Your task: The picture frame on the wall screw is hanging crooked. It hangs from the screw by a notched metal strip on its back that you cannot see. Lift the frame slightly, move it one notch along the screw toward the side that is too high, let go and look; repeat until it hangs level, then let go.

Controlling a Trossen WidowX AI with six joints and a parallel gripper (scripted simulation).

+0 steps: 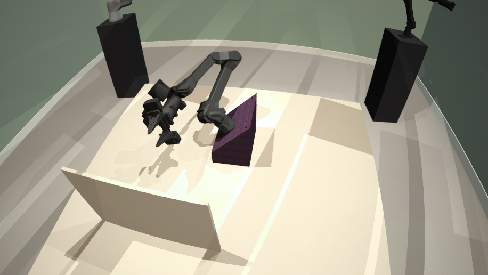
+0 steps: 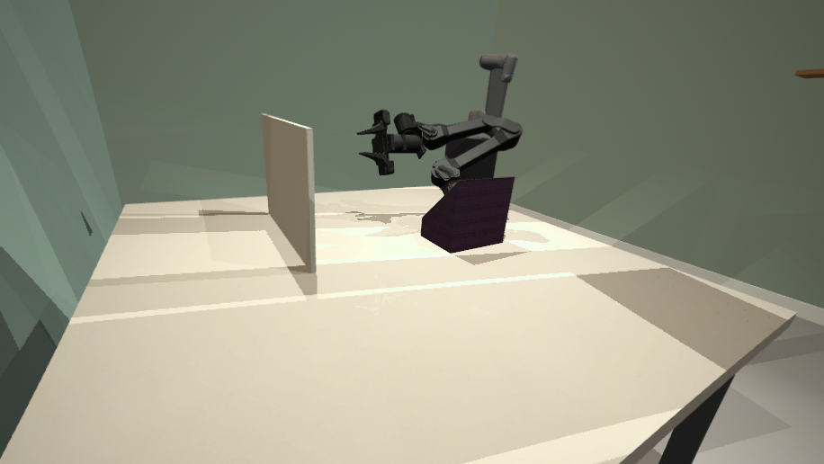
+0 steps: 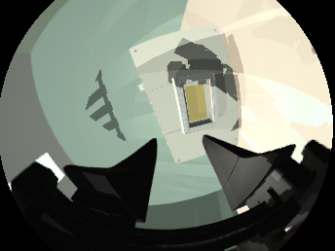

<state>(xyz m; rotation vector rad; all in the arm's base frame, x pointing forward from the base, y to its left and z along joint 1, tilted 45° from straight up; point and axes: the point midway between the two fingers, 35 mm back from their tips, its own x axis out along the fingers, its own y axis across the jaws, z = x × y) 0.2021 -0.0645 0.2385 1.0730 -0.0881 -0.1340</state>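
Right now my gripper tip is 19 cm short of the picture frame, 1 cm to the left of it and 9 cm above it. From my gripper tip the other things lie so: wall panel 20 cm ahead, 2 cm to the right, 10 cm below.
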